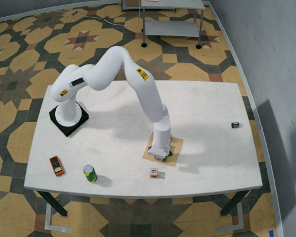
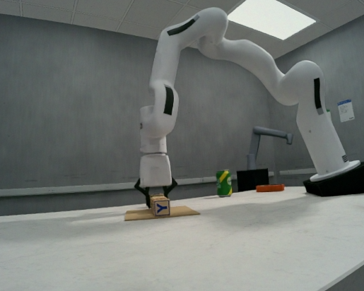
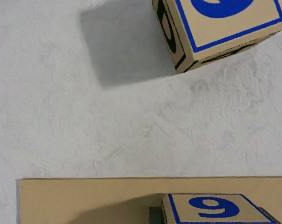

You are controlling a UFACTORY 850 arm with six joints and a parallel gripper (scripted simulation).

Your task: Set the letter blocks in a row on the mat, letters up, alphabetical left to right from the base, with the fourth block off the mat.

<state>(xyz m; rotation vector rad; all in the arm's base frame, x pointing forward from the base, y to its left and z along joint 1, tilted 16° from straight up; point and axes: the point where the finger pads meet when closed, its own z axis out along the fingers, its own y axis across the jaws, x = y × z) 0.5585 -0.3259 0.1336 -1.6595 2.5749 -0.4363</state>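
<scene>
The Q block lies right at my hand. Round my hand: tan mat 3 cm ahead, 6 cm to the left, 3 cm below; green can 41 cm behind, 10 cm to the right, 3 cm above; J block 3 cm ahead, 6 cm to the left.
</scene>
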